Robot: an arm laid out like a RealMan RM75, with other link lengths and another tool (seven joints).
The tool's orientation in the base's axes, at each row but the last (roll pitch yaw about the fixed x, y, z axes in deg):
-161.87, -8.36, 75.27
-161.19, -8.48, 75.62
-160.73, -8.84, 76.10
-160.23, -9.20, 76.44
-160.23, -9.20, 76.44
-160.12, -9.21, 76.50
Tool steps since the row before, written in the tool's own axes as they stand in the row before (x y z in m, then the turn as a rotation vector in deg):
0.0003, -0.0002, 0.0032, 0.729, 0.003, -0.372
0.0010, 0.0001, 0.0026, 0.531, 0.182, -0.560
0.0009, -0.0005, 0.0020, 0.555, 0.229, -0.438
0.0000, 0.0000, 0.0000, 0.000, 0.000, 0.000
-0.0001, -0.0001, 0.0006, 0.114, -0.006, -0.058
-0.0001, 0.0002, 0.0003, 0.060, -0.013, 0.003
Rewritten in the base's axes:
-0.0010, 0.0010, -0.0029, 0.285, 0.618, 0.455
-0.0004, 0.0015, -0.0023, 0.455, 0.354, 0.545
-0.0008, 0.0014, -0.0016, 0.469, 0.395, 0.419
0.0000, 0.0000, 0.0000, 0.000, 0.000, 0.000
-0.0003, 0.0001, -0.0005, 0.038, 0.097, 0.074
0.0001, -0.0001, -0.0004, 0.001, 0.060, 0.011

